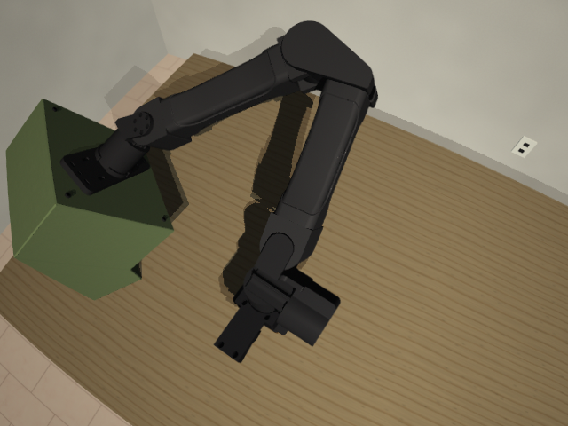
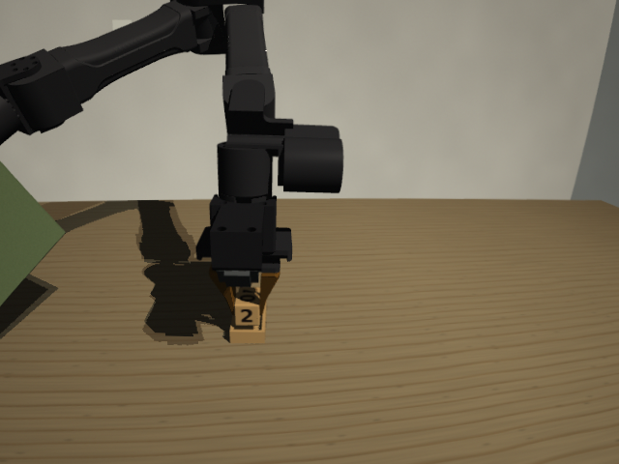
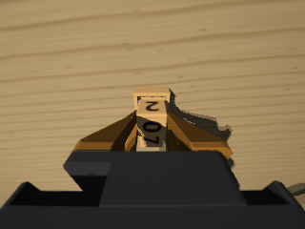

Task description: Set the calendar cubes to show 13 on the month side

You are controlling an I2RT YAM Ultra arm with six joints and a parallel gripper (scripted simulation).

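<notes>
My gripper is now right at the wooden cube. The rest, counted from my hand: wooden tray: 20 mm to the left, 30 mm below.
</notes>
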